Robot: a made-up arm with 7 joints. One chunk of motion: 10 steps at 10 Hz.
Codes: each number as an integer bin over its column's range. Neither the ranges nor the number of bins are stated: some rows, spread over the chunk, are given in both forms.
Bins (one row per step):
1: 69 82 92 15 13 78
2: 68 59 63 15 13 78
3: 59 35 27 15 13 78
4: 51 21 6 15 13 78
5: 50 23 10 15 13 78
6: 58 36 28 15 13 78
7: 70 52 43 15 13 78
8: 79 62 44 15 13 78
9: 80 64 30 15 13 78
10: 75 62 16 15 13 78
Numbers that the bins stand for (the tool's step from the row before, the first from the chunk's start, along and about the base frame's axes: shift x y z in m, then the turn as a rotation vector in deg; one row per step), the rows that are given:
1: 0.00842 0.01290 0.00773 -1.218 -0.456 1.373
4: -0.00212 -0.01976 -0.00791 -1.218 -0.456 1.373
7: 0.00901 -0.00316 -0.00118 -1.218 -0.456 1.373
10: 0.01194 0.00219 -0.00609 -1.218 -0.456 1.373
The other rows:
2: 0.00784 0.00059 0.00245 -1.218 -0.456 1.373
3: 0.00257 -0.01226 -0.00409 -1.218 -0.456 1.373
5: -0.00271 -0.01869 -0.00718 -1.218 -0.456 1.373
6: 0.00198 -0.01173 -0.00391 -1.218 -0.456 1.373
8: 0.01428 0.00219 -0.00100 -1.218 -0.456 1.373
9: 0.01487 0.00326 -0.00355 -1.218 -0.456 1.373

